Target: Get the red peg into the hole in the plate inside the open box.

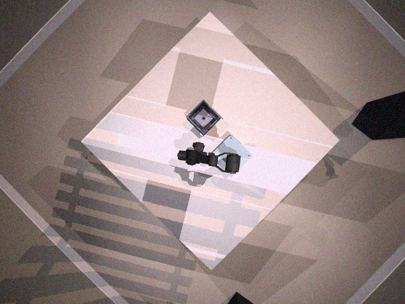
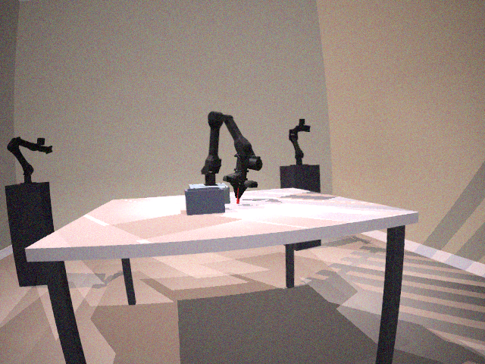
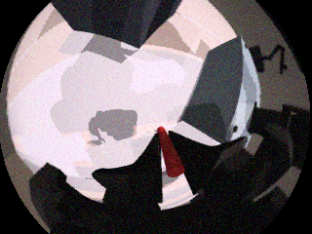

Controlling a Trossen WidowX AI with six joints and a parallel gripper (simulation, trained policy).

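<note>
Now: gripper tip 1 cm below the red peg. Also, from my gripper tip: dark grey box (14 cm ahead, 20 cm to the right).
</note>
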